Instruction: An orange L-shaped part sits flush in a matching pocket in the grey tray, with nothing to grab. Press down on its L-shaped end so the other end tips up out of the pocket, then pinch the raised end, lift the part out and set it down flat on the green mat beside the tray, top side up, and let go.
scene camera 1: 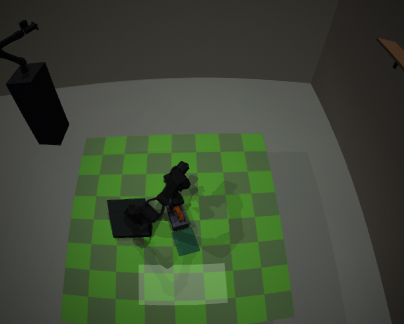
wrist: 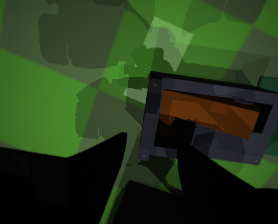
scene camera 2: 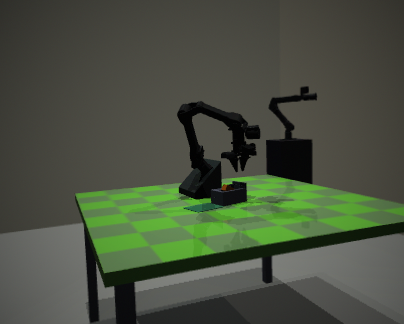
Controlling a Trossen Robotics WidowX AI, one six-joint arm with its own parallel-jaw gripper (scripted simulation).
The pictures show: my gripper and an orange L-shaped part.
